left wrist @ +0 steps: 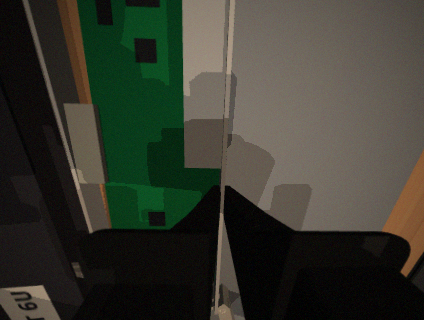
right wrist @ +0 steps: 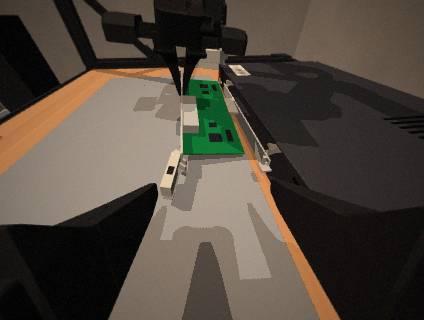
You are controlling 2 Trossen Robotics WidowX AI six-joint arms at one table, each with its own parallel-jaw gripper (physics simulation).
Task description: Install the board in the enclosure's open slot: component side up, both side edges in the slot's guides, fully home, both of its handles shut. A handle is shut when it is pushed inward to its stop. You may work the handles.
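Places are measured from the left arm's base along level axes (x ahead, y left, z up), in metres.
Pixels of known places: left gripper, fingertip midpoint: (left wrist: 220,191) (right wrist: 181,95); right gripper, fingertip midpoint: (right wrist: 214,186); left arm's base, link origin: (right wrist: 211,47).
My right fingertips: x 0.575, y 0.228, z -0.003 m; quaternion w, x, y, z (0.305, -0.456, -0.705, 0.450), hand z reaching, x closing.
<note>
Ahead of a thing's pixels: the offset from my right fingertips to its middle. "spot": to the spot under its first point. Level surfaces: height alone.
The green board {spot: 0.033 m down, 0.164 m back, 0.059 m right} (left wrist: 135,105) (right wrist: 210,135) lies component side up outside the enclosure {0.029 m down, 0.253 m back, 0.088 m left} (right wrist: 310,110), its rear connector {spot: 0.029 m down, 0.199 m back, 0.043 m right} (left wrist: 85,142) (right wrist: 230,105) facing the enclosure's front. My left gripper (left wrist: 220,191) (right wrist: 181,95) is shut on the board's thin front panel {0.020 m down, 0.160 m back, 0.118 m right} (left wrist: 228,100), near its far end in the right wrist view. The near handle {0.033 m down, 0.015 m back, 0.053 m right} (right wrist: 170,175) angles outward from the panel; whether it is at its stop I cannot tell. The far handle is hidden. My right gripper (right wrist: 214,186) is open and empty, on the near side of the board and handle.
A pale rail {spot: 0.027 m down, 0.139 m back, 0.002 m left} (right wrist: 249,125) runs along the enclosure's front, with a small pale fitting {spot: 0.026 m down, 0.063 m back, 0.033 m left} (right wrist: 265,166) at its near end. A wooden edge (right wrist: 295,250) runs beside the grey mat {0.052 m down} (right wrist: 125,125) (left wrist: 340,100). A white label {0.004 m down, 0.338 m back, 0.067 m right} (left wrist: 30,302) (right wrist: 239,70) marks the enclosure.
</note>
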